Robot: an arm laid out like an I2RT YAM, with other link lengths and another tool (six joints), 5 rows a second.
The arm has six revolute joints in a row. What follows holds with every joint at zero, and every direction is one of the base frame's.
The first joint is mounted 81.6 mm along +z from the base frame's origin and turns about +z.
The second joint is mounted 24.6 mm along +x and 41.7 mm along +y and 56 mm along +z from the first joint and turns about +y.
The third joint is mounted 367 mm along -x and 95.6 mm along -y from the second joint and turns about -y.
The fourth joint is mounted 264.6 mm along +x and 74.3 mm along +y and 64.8 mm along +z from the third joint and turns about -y.
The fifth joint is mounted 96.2 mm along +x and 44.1 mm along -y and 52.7 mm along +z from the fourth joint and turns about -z.
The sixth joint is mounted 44.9 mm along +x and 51 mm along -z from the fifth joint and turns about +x.
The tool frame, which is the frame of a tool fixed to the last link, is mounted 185 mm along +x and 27 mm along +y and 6 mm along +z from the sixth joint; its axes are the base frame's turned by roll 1.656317, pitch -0.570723 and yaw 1.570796 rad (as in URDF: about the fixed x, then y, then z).
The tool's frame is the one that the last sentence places.
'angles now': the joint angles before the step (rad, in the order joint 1, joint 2, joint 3, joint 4, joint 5, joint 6). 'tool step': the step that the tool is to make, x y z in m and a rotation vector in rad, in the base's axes. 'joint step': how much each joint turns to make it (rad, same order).
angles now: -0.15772 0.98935 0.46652 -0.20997 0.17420 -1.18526
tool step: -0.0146 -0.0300 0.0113 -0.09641 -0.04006 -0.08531
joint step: -0.02676 -0.07057 -0.03435 0.02648 0.10164 -0.03030
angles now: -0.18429 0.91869 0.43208 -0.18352 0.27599 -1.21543
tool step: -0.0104 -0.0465 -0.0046 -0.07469 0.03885 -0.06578
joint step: -0.16126 0.05503 -0.01580 0.08627 -0.02465 -0.12796
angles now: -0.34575 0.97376 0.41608 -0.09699 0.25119 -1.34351
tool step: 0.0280 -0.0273 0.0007 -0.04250 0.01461 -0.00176
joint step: -0.04664 0.15112 0.03023 0.13844 -0.00880 -0.06484
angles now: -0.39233 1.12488 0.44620 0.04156 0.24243 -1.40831
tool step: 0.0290 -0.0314 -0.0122 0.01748 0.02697 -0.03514
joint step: -0.05523 0.18623 0.06903 0.08741 -0.01898 -0.00847
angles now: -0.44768 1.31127 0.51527 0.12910 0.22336 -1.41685
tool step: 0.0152 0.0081 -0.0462 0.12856 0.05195 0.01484
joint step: -0.01608 0.15454 0.02117 0.02108 -0.08440 0.04975
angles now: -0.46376 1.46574 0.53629 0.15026 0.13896 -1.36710
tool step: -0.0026 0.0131 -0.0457 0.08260 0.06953 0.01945
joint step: -0.00025 0.11573 -0.01997 0.03487 -0.04483 0.01443
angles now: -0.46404 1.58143 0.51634 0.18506 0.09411 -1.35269
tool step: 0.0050 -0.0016 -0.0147 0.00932 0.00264 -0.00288
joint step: -0.00076 0.05875 -0.01160 0.06325 -0.00418 0.00620
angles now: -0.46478 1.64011 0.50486 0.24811 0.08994 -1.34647
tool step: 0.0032 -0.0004 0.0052 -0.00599 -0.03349 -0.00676
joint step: 0.00034 -0.01088 -0.01784 0.03855 -0.00282 0.01169
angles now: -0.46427 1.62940 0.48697 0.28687 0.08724 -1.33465
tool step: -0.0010 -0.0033 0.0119 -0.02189 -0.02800 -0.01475
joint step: -0.00030 -0.03696 -0.01174 0.00905 0.01489 0.00607
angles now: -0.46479 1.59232 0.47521 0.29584 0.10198 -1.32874
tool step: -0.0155 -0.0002 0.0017 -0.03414 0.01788 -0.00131
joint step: 0.00071 -0.04103 -0.03497 -0.00384 0.02955 -0.02498
